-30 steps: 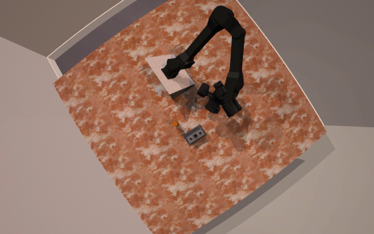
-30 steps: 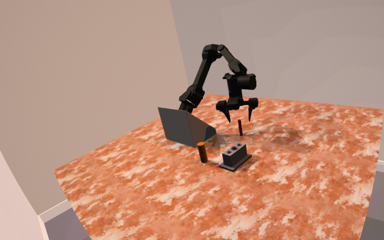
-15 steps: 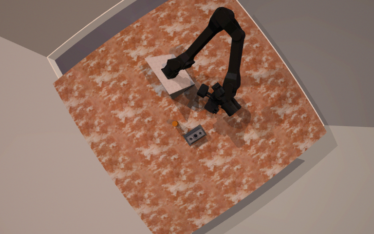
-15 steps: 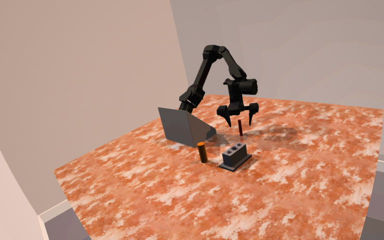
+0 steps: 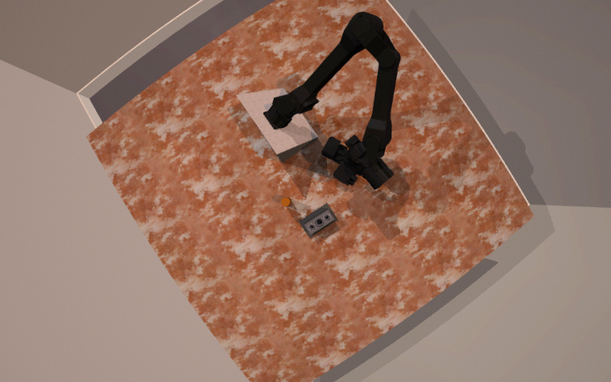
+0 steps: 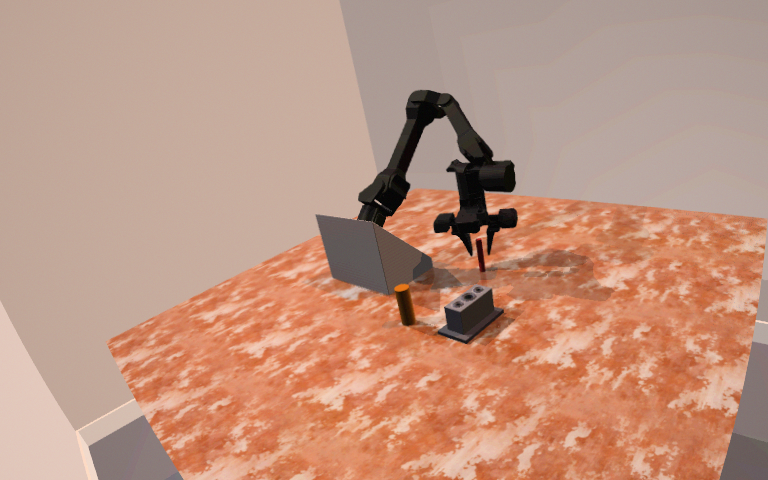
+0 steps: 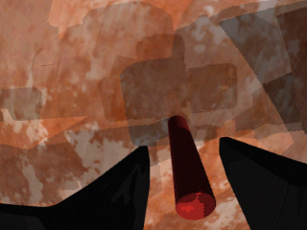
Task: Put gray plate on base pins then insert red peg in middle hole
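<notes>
Now: the gray plate 11 cm ahead of my gripper tip and 19 cm to the right of it. Also, from my gripper tip: orange cylinder 1 cm behind, 25 cm to the right; then gray base 11 cm ahead, 19 cm to the right, 3 cm below; then red peg right at my gripper tip.
</notes>
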